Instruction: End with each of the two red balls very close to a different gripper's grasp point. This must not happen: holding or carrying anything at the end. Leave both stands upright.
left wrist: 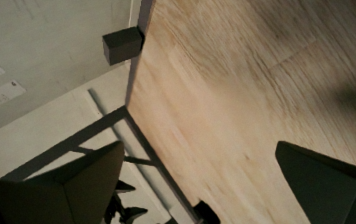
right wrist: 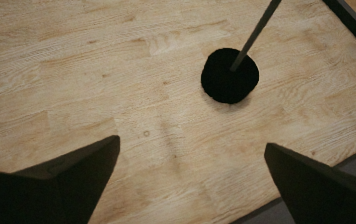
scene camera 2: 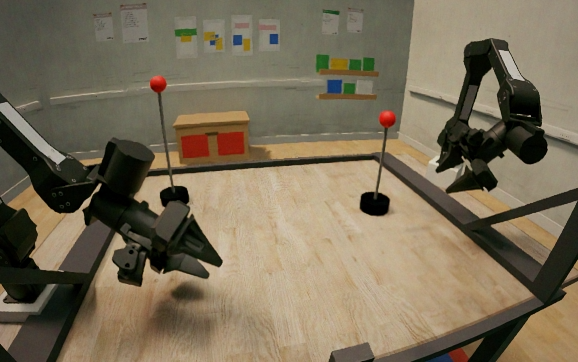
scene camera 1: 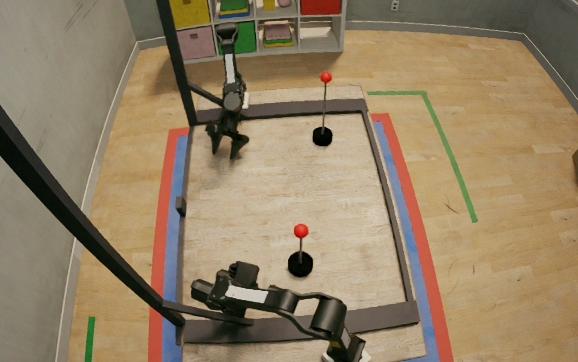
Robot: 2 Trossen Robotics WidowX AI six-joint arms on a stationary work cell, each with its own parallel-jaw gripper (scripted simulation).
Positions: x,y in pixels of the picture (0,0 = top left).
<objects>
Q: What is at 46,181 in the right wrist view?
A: The right gripper.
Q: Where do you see a dark block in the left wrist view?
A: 119,46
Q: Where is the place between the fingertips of the left gripper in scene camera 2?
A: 214,271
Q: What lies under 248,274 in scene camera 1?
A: The right gripper.
</objects>
